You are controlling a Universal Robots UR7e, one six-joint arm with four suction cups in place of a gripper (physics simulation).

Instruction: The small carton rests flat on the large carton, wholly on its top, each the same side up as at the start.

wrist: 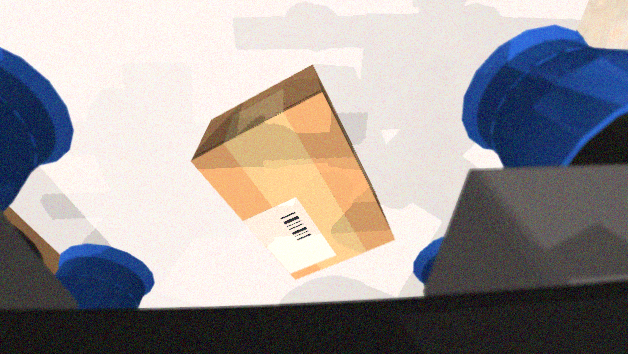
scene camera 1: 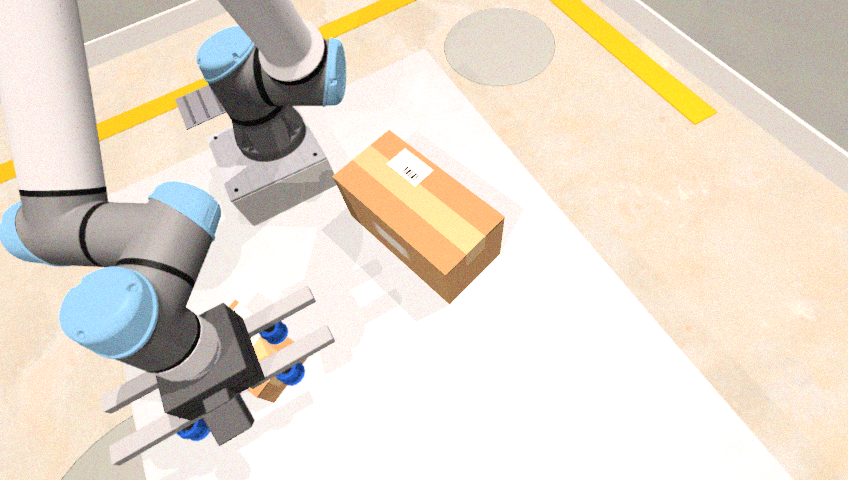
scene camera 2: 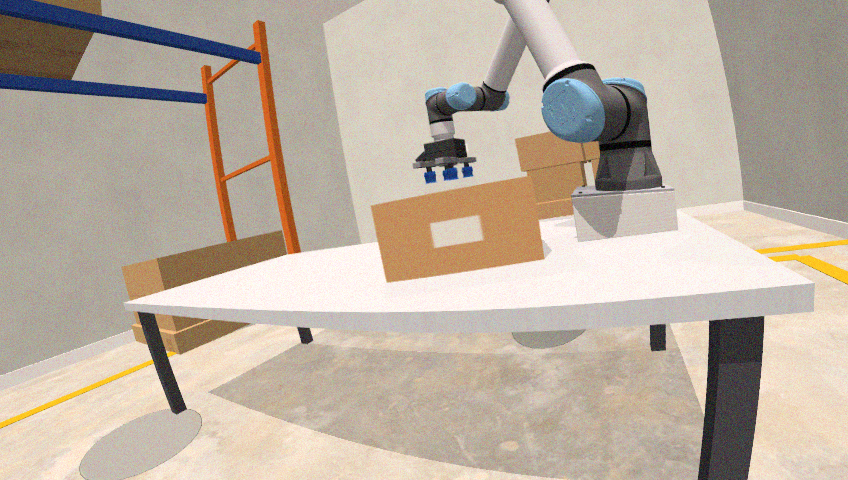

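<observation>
A large carton [scene camera 1: 447,235] rests on the table, in sight of the wrist view [wrist: 51,257] and scene camera 2 [scene camera 2: 495,224] too. There is also a small carton [scene camera 1: 270,390], which the wrist view [wrist: 282,160] shows, while scene camera 2 does not show the small carton, hidden by the large carton. The suction head [scene camera 1: 200,430], visible in the wrist view [wrist: 535,101] as well, carries nothing, and its cup is 19 cm from the middle of the small carton, above it.
</observation>
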